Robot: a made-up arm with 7 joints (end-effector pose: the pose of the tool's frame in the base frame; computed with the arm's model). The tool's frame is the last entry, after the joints.
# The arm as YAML. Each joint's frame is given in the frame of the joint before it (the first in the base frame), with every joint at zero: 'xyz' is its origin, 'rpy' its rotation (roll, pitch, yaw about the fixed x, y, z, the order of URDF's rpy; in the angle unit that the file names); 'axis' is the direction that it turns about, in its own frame. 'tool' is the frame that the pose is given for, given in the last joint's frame.
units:
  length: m
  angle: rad
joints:
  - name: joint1
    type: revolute
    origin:
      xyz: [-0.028, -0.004, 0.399]
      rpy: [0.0, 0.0, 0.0]
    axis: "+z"
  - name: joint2
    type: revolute
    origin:
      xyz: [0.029, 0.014, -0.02]
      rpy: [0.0, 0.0, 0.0]
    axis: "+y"
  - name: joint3
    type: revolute
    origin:
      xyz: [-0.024, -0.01, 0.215]
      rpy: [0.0, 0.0, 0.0]
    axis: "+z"
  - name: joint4
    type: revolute
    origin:
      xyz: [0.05, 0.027, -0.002]
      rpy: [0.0, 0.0, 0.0]
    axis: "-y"
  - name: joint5
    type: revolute
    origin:
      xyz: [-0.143, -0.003, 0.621]
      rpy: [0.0, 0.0, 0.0]
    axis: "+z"
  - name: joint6
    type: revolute
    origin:
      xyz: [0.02, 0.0, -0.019]
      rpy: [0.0, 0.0, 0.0]
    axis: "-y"
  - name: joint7
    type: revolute
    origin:
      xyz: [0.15, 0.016, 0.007]
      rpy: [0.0, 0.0, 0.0]
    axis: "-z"
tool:
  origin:
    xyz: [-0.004, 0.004, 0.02]
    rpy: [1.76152, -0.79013, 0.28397]
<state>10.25 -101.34 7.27 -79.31 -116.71 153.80 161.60</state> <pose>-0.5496 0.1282 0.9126 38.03 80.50 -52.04</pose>
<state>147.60 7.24 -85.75 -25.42 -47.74 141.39 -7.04</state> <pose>-0.1619 0.2489 1.2652 5.60 58.62 -169.94</pose>
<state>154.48 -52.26 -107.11 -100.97 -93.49 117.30 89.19</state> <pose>0.5059 0.6005 0.3677 76.98 -49.29 75.92</pose>
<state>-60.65 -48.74 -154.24 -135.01 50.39 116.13 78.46</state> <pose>-0.4237 0.1122 -0.2285 37.18 35.56 37.43</pose>
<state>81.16 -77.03 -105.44 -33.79 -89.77 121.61 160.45</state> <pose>0.1946 -0.8830 0.5668 -77.42 -143.21 -67.15</pose>
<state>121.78 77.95 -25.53 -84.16 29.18 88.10 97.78</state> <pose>-0.0946 0.6718 -0.2170 33.09 -10.39 48.89</pose>
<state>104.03 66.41 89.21 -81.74 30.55 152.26 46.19</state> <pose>-0.7989 0.3699 0.5997 119.09 95.56 -21.02</pose>
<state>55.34 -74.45 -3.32 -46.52 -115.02 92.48 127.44</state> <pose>-0.3898 -0.5211 1.0730 28.27 147.04 35.52</pose>
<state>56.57 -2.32 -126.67 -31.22 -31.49 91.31 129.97</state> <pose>0.1005 -0.3149 1.3056 -86.61 -148.49 -28.24</pose>
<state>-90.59 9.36 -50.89 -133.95 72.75 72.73 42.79</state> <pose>-0.5276 -0.4575 0.1054 -8.73 117.78 69.21</pose>
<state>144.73 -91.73 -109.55 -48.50 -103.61 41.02 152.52</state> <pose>0.8481 -0.1040 0.0772 -36.70 -60.14 -20.62</pose>
